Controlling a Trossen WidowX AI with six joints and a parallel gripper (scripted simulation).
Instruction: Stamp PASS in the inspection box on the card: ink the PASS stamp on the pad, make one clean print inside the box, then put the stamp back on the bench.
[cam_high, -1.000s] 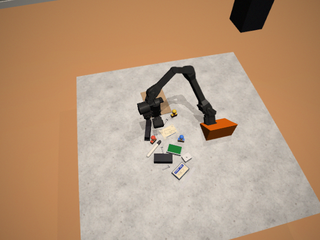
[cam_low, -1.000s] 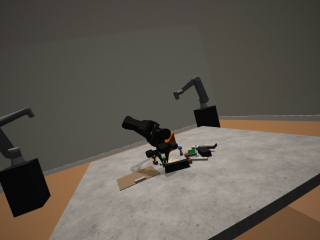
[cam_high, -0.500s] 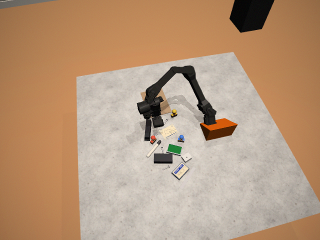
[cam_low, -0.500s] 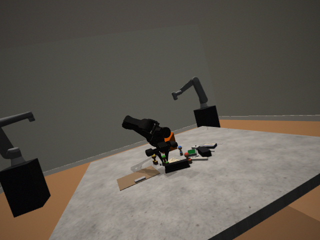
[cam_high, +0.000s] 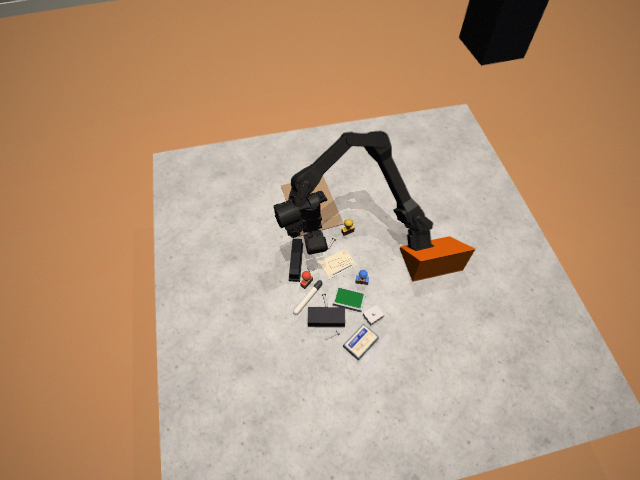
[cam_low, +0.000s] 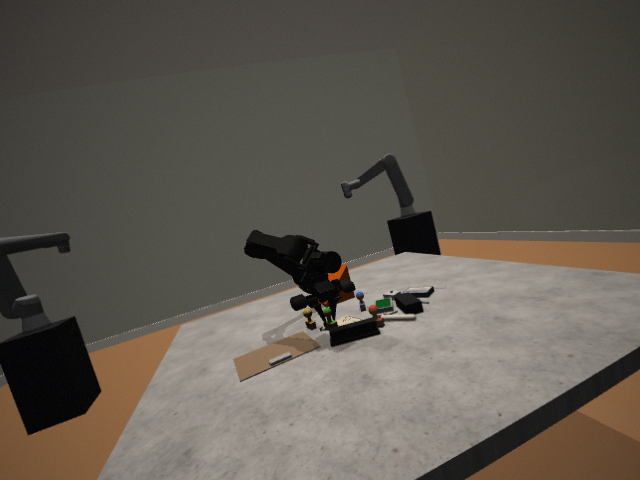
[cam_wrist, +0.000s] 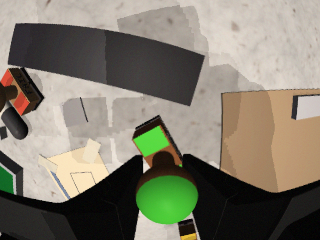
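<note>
My gripper tip is now 60 mm past the green ink pad, 210 mm to the right of it and 40 mm above it. The rest, counted from my gripper tip: cream card 60 mm behind, 80 mm to the left, 50 mm below; green-knobbed stamp right at my gripper tip; black bar 70 mm ahead, 40 mm to the left, 30 mm below.
</note>
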